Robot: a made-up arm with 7 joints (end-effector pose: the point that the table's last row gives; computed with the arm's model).
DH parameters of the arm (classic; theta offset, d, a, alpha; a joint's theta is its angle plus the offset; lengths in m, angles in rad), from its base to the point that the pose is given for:
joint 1: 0 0.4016 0 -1.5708
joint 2: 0 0 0 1.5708
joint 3: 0 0.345 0.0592 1.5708
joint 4: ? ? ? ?
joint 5: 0 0.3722 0 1.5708
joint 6: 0 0 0.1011 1.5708
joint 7: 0 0 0 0
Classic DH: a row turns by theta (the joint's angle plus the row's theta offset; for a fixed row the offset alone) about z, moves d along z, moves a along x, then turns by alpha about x.
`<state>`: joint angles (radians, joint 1 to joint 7).
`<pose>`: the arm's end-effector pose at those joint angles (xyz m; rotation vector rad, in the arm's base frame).
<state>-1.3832 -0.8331 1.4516 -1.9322 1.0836 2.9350 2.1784</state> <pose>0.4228 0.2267 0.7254 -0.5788 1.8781 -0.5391</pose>
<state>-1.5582 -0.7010 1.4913 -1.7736 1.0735 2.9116 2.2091</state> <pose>0.4615 0.1627 0.7792 -0.4281 1.8632 -0.4323</pose>
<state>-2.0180 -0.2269 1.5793 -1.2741 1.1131 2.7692 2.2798</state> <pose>0.3970 -0.1330 0.9858 0.0416 1.5307 -0.0948</pose>
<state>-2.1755 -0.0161 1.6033 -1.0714 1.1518 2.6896 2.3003</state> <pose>0.2709 -0.2609 1.0498 0.1752 1.2877 -0.0086</pose>
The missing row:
joint 4: 0 0 -0.08 -1.5708
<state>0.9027 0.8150 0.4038 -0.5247 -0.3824 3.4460 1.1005</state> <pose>0.3021 0.4894 0.8536 -1.0438 -0.0680 -0.9095</pose>
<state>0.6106 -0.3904 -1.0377 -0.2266 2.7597 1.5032 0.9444</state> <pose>-0.1849 -0.2134 1.1814 -0.9700 -1.1384 -0.1027</pose>
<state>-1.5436 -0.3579 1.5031 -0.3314 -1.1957 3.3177 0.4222</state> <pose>0.0614 0.3358 1.0433 0.0547 0.7152 2.2276</pose>
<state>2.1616 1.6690 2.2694 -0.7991 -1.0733 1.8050 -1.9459</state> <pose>-0.6226 0.4945 0.5579 1.4330 -1.2447 -0.0659</pose>
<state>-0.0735 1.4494 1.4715 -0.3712 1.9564 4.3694 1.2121</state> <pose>0.6330 0.0471 0.4369 1.3372 2.6032 0.6980</pose>
